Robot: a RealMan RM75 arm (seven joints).
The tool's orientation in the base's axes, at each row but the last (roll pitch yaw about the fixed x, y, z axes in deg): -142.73 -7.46 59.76; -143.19 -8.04 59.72; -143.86 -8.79 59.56; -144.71 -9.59 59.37; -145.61 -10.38 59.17
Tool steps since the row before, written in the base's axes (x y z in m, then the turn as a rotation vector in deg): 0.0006 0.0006 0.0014 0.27 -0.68 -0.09; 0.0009 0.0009 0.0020 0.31 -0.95 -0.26; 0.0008 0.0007 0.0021 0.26 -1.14 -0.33; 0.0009 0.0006 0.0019 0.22 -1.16 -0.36; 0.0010 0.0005 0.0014 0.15 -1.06 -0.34
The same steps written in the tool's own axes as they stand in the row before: 0.0010 -0.0006 -0.0012 -0.46 0.48 -0.32; 0.0015 -0.0008 -0.0016 -0.69 0.70 -0.32; 0.0013 -0.0009 -0.0017 -0.89 0.76 -0.31; 0.0013 -0.0006 -0.0017 -0.93 0.76 -0.28; 0.0012 -0.0002 -0.0013 -0.88 0.66 -0.23
